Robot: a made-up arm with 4 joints.
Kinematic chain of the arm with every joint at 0, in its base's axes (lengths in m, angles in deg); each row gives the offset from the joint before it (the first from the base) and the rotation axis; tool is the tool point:
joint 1: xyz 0 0 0.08 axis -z
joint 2: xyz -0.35 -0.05 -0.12 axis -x
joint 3: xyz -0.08 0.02 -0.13 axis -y
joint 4: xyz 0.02 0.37 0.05 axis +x
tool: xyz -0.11 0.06 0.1
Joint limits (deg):
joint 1: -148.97..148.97
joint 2: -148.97..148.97
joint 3: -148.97..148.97
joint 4: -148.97..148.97
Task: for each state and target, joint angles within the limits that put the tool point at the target. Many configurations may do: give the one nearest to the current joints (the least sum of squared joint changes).
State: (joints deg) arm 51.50 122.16 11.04 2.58
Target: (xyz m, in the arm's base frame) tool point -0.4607 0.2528 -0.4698
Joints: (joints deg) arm 47.01 109.33 -7.55 3.65
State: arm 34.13 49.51 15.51 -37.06
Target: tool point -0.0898 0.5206 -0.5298
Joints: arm 70.81 67.57 0.97 -48.81
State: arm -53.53 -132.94 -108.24 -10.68
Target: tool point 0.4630 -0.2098 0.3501
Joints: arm -108.45 -135.17 -96.54 -46.80
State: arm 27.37 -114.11 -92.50 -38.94
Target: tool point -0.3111 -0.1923 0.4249
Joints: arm 2.85 -115.94 -100.17 -25.30
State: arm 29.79 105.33 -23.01 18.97
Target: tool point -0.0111 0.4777 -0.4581
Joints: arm 77.56 77.16 -17.54 6.00
